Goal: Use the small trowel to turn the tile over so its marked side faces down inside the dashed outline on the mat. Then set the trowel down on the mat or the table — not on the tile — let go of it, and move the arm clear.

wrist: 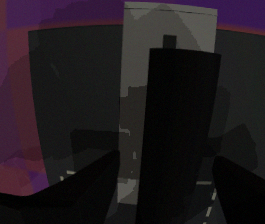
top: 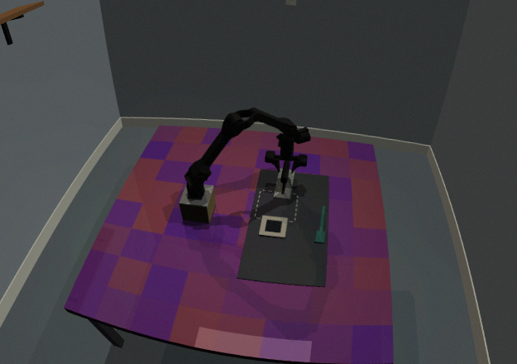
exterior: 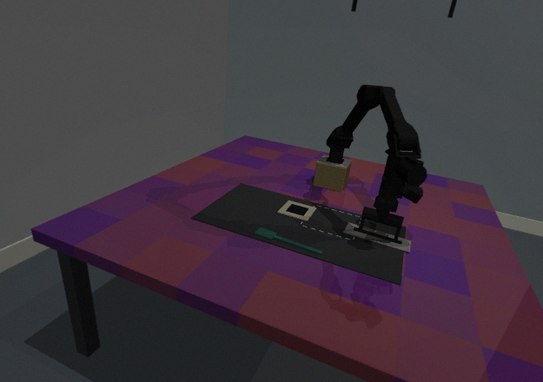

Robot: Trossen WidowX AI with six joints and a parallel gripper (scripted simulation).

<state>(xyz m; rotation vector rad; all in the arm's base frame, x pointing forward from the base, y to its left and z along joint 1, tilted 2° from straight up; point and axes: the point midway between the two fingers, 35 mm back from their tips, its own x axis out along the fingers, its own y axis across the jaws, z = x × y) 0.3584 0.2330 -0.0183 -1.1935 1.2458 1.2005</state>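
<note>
My gripper tip is 4 cm short of the dark mat, 24 cm to the left of it and 8 cm above it. Round my gripper tip: tan tile: 2 cm behind, 28 cm to the right, 6 cm below; then teal trowel: 18 cm ahead, 26 cm to the right, 6 cm below.
</note>
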